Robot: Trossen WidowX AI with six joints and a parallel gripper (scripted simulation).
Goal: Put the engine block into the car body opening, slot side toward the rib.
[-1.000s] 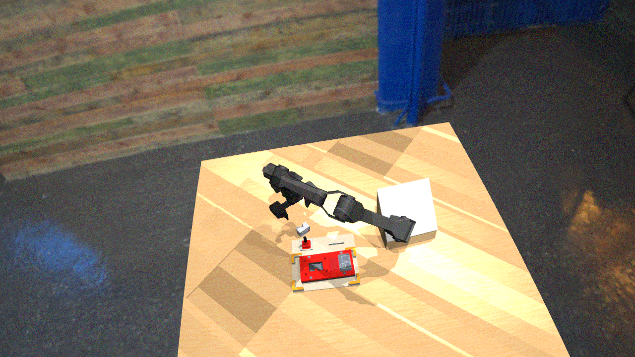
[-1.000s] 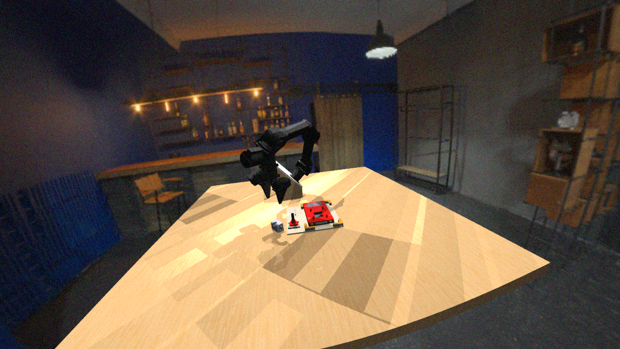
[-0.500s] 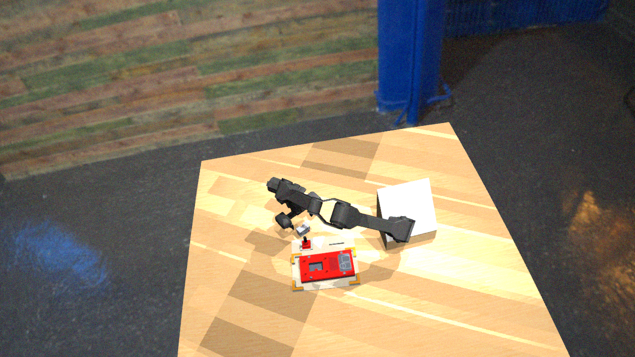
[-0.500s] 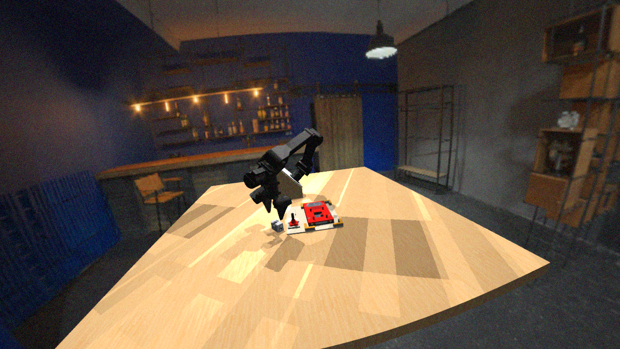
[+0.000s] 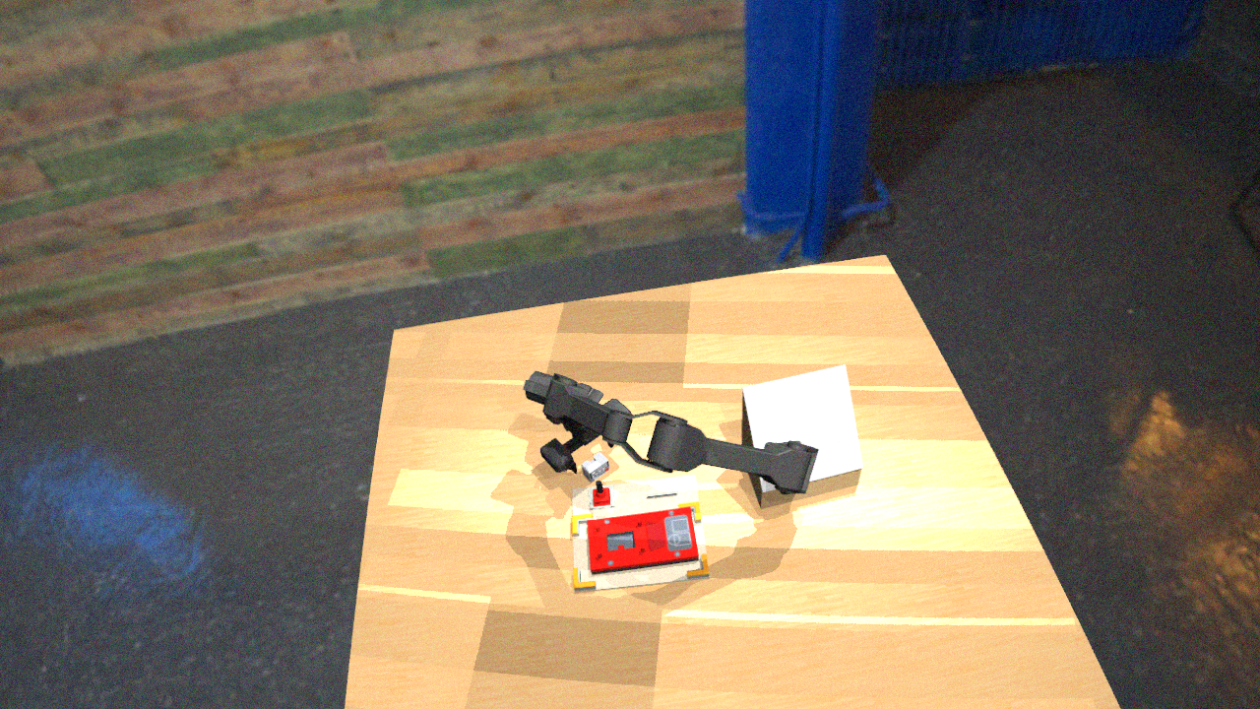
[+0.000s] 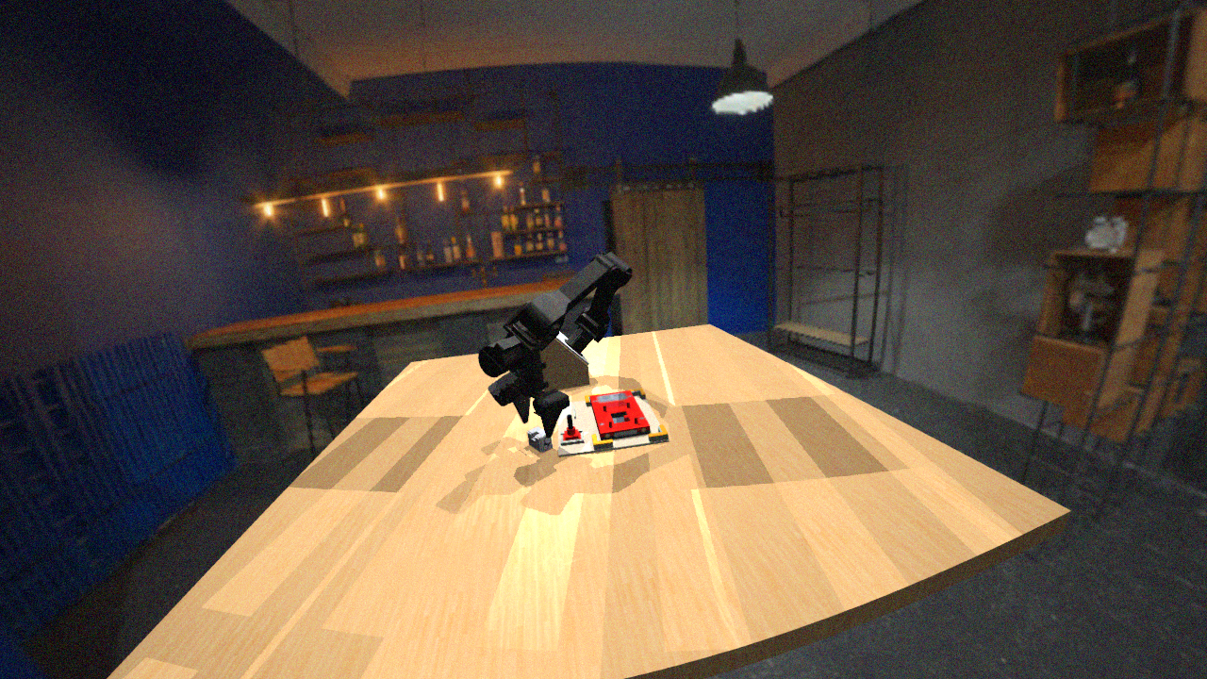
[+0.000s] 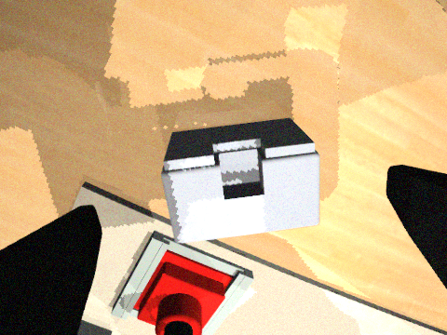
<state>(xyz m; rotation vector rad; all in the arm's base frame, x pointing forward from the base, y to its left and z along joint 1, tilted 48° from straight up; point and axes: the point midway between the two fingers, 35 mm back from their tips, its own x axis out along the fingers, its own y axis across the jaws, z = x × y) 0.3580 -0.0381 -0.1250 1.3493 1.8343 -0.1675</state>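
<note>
The grey engine block is 20 mm below my gripper tip.
</note>
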